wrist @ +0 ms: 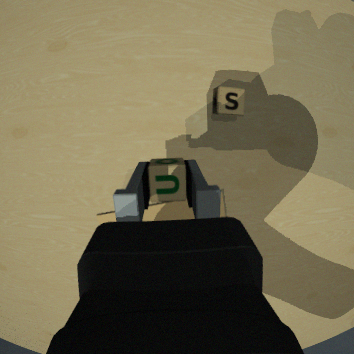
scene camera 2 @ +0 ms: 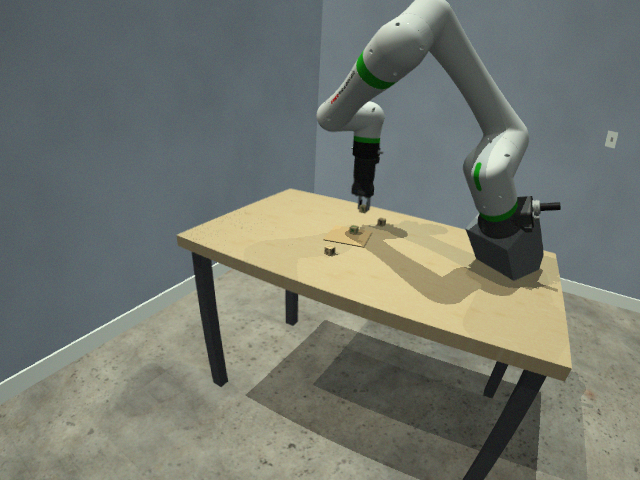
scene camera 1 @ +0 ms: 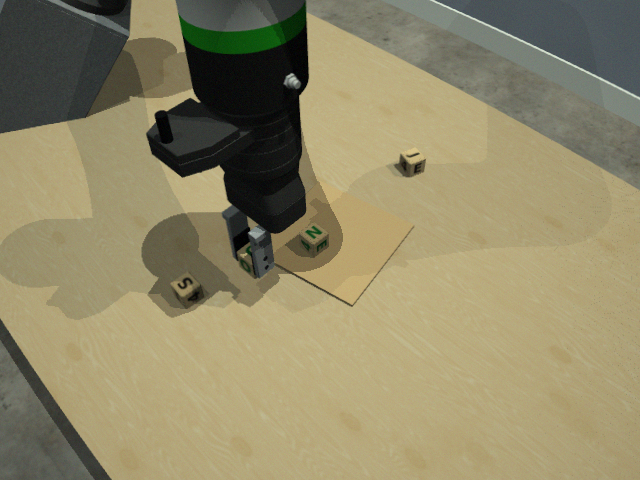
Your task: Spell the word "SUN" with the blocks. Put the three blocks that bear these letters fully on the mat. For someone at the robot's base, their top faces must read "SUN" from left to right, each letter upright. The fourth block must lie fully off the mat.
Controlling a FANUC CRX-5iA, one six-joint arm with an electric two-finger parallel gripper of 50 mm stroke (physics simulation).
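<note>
My gripper is shut on the U block and holds it above the table. Its green U faces up and lies sideways in the wrist view, opening leftward. The N block sits on the mat, green N up, turned relative to the mat's edges. The S block lies off the mat, black S up. The fourth block, with an I-like bar on top, lies off the mat on the opposite side.
The wooden table carries the blocks and mat. The dark robot base stands at one end. The arm's shadows cross the S block and part of the mat. The gripper body hides much of the mat in the wrist view.
</note>
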